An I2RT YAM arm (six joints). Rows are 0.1 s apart.
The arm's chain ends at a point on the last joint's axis. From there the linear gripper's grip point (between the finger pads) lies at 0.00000 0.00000 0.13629 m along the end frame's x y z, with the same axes.
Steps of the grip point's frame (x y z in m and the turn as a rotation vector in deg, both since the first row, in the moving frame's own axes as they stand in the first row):
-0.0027 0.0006 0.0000 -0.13 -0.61 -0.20
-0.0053 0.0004 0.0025 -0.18 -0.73 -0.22
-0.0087 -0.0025 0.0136 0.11 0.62 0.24
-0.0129 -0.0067 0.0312 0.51 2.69 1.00
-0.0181 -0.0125 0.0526 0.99 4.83 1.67
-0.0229 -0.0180 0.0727 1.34 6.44 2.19
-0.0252 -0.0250 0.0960 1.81 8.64 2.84
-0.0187 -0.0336 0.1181 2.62 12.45 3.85
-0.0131 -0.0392 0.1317 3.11 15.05 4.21
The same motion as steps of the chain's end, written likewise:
-0.0012 0.0003 0.0000 -0.13 -0.61 -0.20
-0.0036 0.0000 0.0025 -0.18 -0.73 -0.22
-0.0102 -0.0022 0.0136 0.11 0.62 0.24
-0.0193 -0.0055 0.0314 0.51 2.69 1.00
-0.0296 -0.0103 0.0531 0.99 4.83 1.67
-0.0382 -0.0151 0.0736 1.34 6.44 2.19
-0.0458 -0.0212 0.0976 1.81 8.64 2.84
-0.0483 -0.0284 0.1214 2.62 12.45 3.85
-0.0487 -0.0332 0.1366 3.11 15.05 4.21

